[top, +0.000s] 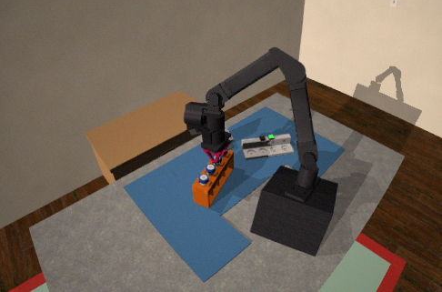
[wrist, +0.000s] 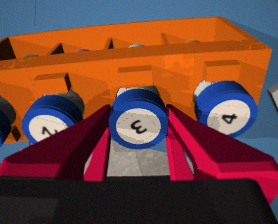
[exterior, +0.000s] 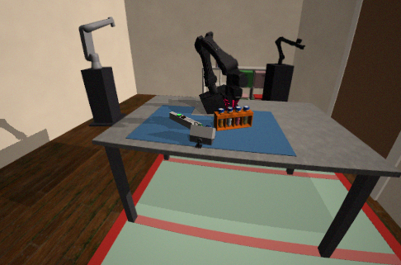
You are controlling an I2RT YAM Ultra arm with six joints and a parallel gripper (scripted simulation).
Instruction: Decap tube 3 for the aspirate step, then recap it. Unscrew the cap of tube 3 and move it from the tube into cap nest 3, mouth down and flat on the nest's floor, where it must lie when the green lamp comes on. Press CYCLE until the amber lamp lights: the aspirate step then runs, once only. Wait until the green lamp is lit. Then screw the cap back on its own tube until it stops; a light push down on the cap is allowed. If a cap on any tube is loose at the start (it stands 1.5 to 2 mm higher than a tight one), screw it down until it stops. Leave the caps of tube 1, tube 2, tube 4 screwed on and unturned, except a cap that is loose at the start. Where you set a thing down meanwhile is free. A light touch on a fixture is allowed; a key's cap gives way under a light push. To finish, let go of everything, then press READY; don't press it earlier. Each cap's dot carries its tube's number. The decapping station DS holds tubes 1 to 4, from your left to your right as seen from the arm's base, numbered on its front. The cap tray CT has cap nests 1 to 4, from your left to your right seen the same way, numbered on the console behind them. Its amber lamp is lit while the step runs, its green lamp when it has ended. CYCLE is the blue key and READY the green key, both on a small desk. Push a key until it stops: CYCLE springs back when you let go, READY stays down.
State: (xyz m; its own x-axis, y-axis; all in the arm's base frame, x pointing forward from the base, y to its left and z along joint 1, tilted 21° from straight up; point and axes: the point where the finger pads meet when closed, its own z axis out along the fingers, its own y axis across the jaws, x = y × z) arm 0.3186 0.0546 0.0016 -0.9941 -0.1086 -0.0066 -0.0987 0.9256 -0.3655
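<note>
Now: the blue cap right at my hand. From my hand the other things lie so: grey key desk 160 mm to the right, 110 mm ahead, 70 mm below; green ready key 170 mm to the right, 90 mm ahead, 50 mm below; blue cycle key 130 mm to the right, 100 mm ahead, 50 mm below.
</note>
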